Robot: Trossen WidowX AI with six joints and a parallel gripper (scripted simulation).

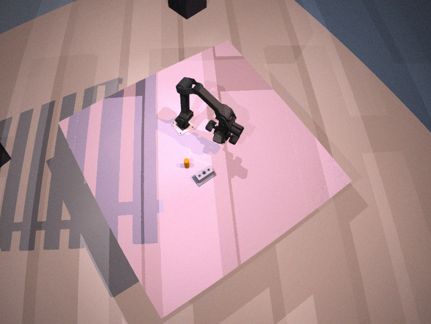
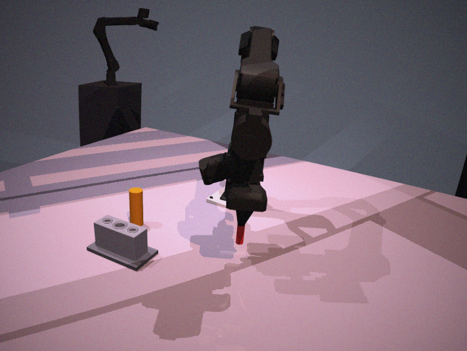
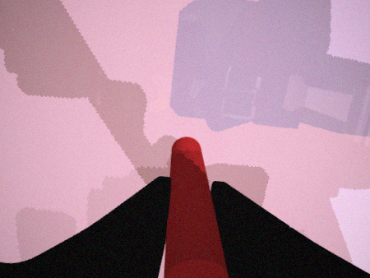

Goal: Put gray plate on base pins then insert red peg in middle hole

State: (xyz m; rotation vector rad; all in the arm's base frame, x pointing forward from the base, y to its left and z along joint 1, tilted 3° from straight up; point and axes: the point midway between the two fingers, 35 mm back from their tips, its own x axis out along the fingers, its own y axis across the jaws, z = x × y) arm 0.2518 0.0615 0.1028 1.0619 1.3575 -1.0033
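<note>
Right now the gray plate is 21 cm to the right of my gripper tip, 7 cm ahead of it and 3 cm below it. The rest, counted from my gripper tip: orange cylinder (23 cm to the right, 4 cm behind, 3 cm below); red peg (right at my gripper tip); dark flat base (21 cm to the right, 7 cm ahead, 6 cm below).
</note>
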